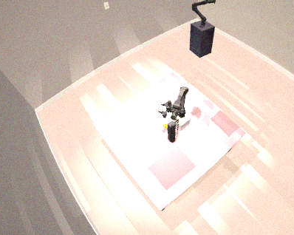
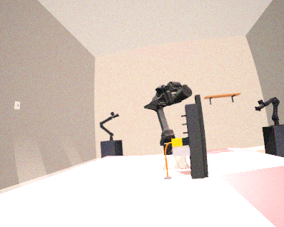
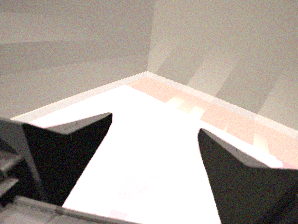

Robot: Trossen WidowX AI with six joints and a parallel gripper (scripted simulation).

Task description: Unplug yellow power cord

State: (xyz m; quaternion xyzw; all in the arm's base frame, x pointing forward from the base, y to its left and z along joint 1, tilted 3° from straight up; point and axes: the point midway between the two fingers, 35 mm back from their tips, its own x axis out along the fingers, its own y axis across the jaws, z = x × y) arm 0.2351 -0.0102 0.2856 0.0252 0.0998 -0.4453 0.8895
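Right now my gripper tip is 18 cm above the yellow plug and 15 cm to the right of it.
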